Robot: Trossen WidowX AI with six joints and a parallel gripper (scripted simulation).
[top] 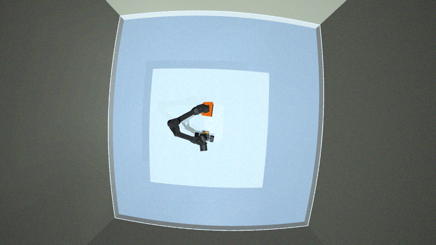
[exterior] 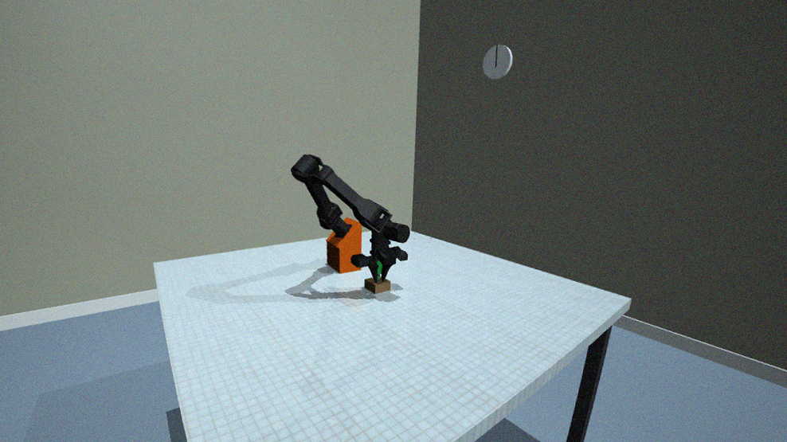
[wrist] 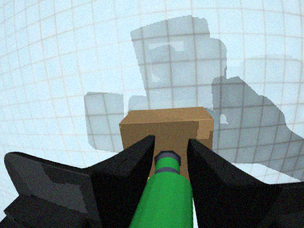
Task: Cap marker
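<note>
Right now my gripper tip is 20 mm past the holder block and 20 mm above it. From my gripper tip the other things lie so: green cap: 50 mm above, 10 mm to the left, 10 mm behind.
</note>
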